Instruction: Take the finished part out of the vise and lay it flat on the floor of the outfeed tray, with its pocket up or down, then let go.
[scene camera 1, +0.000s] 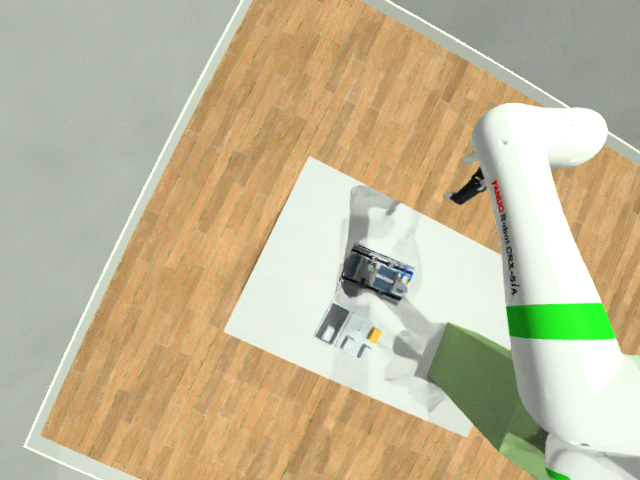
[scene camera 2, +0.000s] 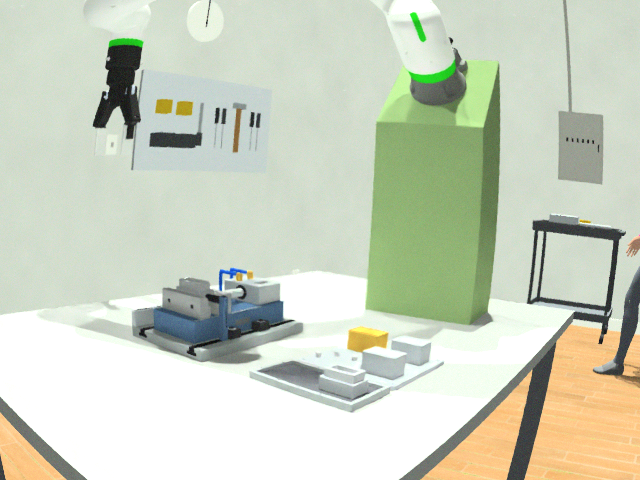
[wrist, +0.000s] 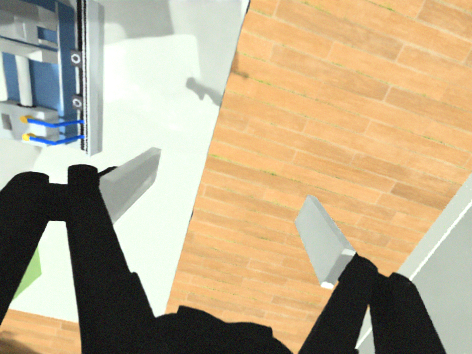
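Seen in the pictures: gripper, fingertip midpoint: (scene camera 1: 455, 179) (scene camera 2: 111, 154) (wrist: 232, 188); arm's base, link origin: (scene camera 2: 438, 87).
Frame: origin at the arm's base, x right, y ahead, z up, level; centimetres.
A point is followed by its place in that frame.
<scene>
My gripper (scene camera 1: 458, 178) @(x 57.9, y 53.8, z -21.0 cm) (scene camera 2: 114, 135) (wrist: 232, 188) @(x 57.9, y 53.8, z -21.0 cm) is open and empty, high up and off to the side of the vise. In the wrist view its pale fingertips stand wide apart, above the table's edge and the wooden floor. The blue and grey vise (scene camera 1: 385, 279) @(x 17.3, y 50.9, z -47.1 cm) (scene camera 2: 191, 325) @(x 11.7, y 65.5, z -50.3 cm) (wrist: 30, 85) @(x 18.3, y 50.9, z -47.9 cm) stands on the table; the wrist view cuts it off at the upper left. A grey part (scene camera 2: 193, 284) @(x 15.9, y 61.3, z -44.4 cm) shows at the top of its grey jaws; its lower portion is hidden. The outfeed tray (scene camera 1: 338, 314) @(x -6.9, y 60.8, z -54.9 cm) (scene camera 2: 289, 373) @(x -6.1, y 61.1, z -54.9 cm) has a dark floor and holds another grey part (scene camera 1: 327, 332) @(x -15.5, y 62.6, z -51.4 cm) (scene camera 2: 343, 382) @(x -17.5, y 63.4, z -52.8 cm) with a raised rectangular top.
Beside the tray is a pale plate (scene camera 2: 341, 362) @(x -8.9, y 51.0, z -54.7 cm) with small pegs, a yellow block (scene camera 1: 374, 335) @(x -7.8, y 42.5, z -51.1 cm) (scene camera 2: 367, 338) @(x -9.2, y 43.7, z -51.9 cm) and two grey blocks (scene camera 2: 383, 361) @(x -17.9, y 53.0, z -52.0 cm) (scene camera 2: 410, 349) @(x -17.9, y 44.0, z -52.1 cm). Blue hoses (scene camera 2: 221, 280) @(x 24.5, y 45.6, z -46.7 cm) (wrist: 55, 123) @(x 22.4, y 44.8, z -48.5 cm) rise at the vise. A tall green pedestal (scene camera 1: 475, 356) @(x 5.6, y 9.7, z -32.6 cm) (scene camera 2: 431, 217) @(x -3.2, y 8.9, z -32.3 cm) carries the arm.
</scene>
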